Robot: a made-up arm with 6 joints.
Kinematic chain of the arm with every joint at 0, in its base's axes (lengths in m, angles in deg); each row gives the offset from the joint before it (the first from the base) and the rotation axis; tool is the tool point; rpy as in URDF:
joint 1: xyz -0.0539 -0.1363 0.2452 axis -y
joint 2: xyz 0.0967 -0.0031 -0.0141 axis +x
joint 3: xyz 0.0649 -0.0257 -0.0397 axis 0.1 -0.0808 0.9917
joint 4: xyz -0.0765 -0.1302 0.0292 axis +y
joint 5: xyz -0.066 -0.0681 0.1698 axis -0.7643 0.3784 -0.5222
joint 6: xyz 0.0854 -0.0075 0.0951 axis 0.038 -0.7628 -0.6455
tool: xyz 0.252 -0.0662 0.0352 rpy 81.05 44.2 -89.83
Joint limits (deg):
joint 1: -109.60..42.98
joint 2: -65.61..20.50
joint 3: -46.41..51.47
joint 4: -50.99..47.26
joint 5: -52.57..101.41
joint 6: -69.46..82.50
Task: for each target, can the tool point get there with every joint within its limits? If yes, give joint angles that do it. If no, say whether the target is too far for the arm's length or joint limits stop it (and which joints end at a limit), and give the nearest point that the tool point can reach.
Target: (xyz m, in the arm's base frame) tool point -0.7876 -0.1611 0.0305
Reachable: no: joint limits stop it (at a limit: joint 1, joint 4, joint 6) | nearest point -0.5397 -0.1573 0.1770 | short by 0.288 m
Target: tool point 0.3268 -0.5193 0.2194
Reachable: yes | joints -85.73 12.42 -27.17 -11.43 48.36 43.11
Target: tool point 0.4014 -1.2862 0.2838
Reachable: no: too far | nearest point 0.2297 -0.7887 0.2692 | short by 0.527 m
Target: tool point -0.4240 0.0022 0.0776
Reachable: no: joint limits stop it (at a limit: joint 1, joint 3, joint 4, joint 6) | nearest point -0.4743 0.0605 0.1116 | short by 0.084 m
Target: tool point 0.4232 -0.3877 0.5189
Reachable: yes | joints -30.54 -22.85 31.21 -37.24 84.31 9.77
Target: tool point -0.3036 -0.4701 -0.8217
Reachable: no: too far | nearest point -0.1953 -0.3579 -0.4122 | short by 0.438 m
